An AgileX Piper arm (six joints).
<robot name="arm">
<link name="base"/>
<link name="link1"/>
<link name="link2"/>
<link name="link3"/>
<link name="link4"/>
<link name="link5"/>
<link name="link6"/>
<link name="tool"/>
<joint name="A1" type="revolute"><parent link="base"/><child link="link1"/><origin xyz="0 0 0.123"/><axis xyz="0 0 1"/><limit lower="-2.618" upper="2.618"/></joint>
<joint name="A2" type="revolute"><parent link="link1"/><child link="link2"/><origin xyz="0 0 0"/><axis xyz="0 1 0"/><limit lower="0" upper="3.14"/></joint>
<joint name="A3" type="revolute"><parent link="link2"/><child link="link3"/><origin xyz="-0.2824 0 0.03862"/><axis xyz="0 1 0"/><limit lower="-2.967" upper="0"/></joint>
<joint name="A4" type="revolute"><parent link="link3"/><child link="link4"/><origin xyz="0.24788 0 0.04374"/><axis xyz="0.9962 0 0.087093"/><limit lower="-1.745" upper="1.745"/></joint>
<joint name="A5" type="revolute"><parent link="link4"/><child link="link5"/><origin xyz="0 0 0"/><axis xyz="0 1 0"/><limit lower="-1.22" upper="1.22"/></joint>
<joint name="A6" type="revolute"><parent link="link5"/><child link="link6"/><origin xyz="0.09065 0 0.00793"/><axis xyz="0.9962 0 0.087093"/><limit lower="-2.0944" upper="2.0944"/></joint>
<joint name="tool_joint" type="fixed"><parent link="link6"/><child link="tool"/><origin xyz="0 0 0" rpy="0 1.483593 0"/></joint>
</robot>
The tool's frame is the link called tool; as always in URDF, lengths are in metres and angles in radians.
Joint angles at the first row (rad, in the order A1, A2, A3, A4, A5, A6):
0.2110 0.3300 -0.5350 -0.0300 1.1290 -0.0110
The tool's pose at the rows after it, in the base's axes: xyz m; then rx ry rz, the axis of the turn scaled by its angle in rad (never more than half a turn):
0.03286 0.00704 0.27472 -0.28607 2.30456 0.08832
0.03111 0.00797 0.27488 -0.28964 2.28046 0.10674
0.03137 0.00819 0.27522 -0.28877 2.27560 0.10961
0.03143 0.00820 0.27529 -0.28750 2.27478 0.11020
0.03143 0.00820 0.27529 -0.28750 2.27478 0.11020
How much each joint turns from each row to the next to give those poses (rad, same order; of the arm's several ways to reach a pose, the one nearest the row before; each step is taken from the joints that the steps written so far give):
-0.0001 -0.0670 0.0250 0.0300 -0.0450 -0.0251
0.0001 -0.0160 0.0040 0.0160 -0.0120 -0.0069
-0.0001 0.0000 0.0000 0.0021 -0.0050 -0.0001
0.0000 0.0000 0.0000 -0.0001 -0.0010 0.0010
0.0000 0.0000 0.0000 0.0000 0.0000 0.0000

